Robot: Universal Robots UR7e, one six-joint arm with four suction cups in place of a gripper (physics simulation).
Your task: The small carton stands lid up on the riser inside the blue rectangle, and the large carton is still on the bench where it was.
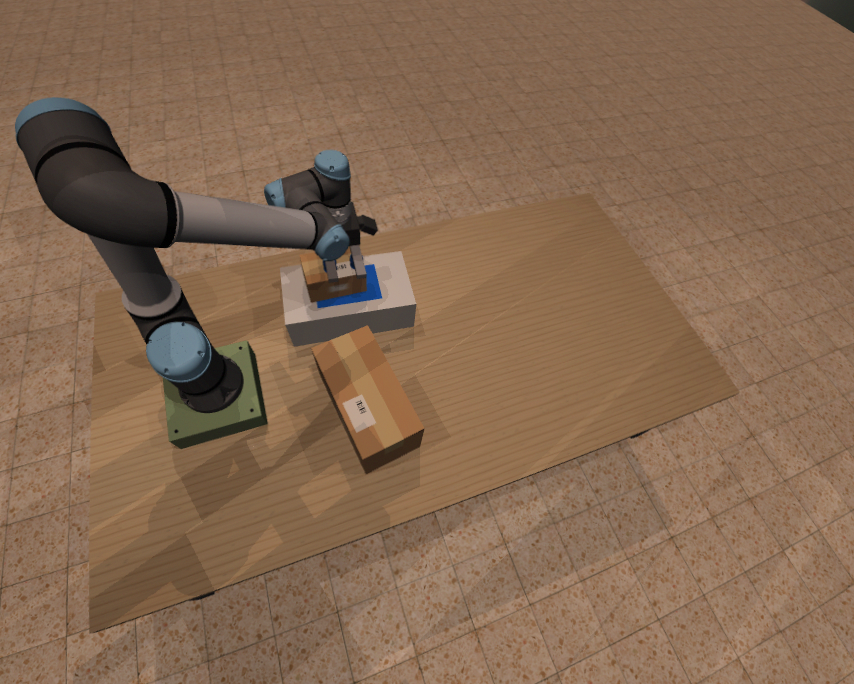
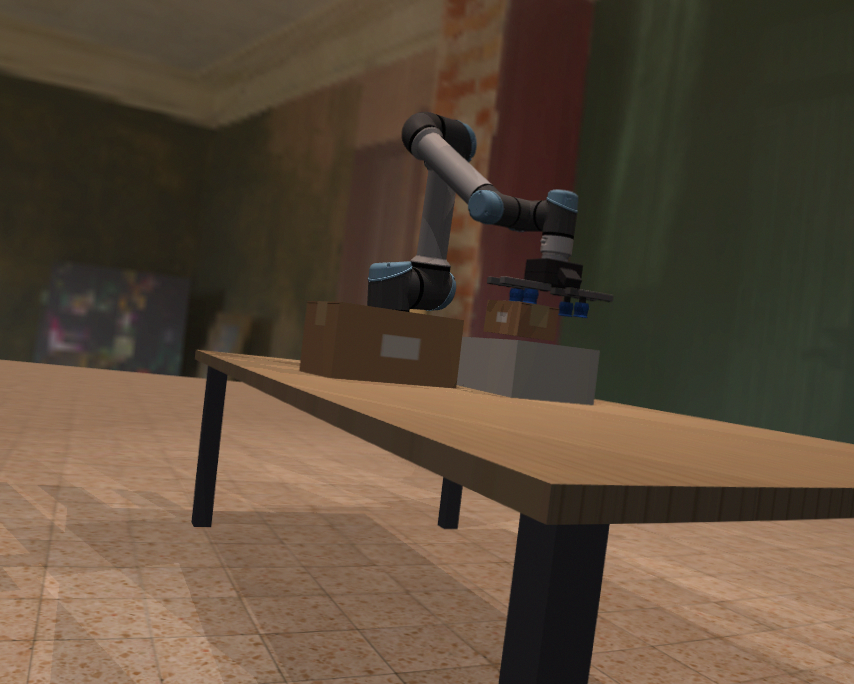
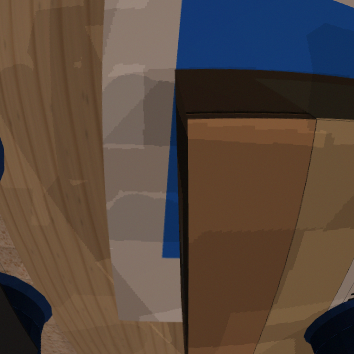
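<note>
The small carton is lid up at the top of the grey riser. It sits over the left part of the blue rectangle. I cannot tell whether it touches the riser. My gripper has its suction cups on the carton's lid and holds it. The large carton lies flat on the bench just in front of the riser, label up.
The arm's green base plate is on the bench to the left of the large carton. The tiled floor surrounds the bench.
</note>
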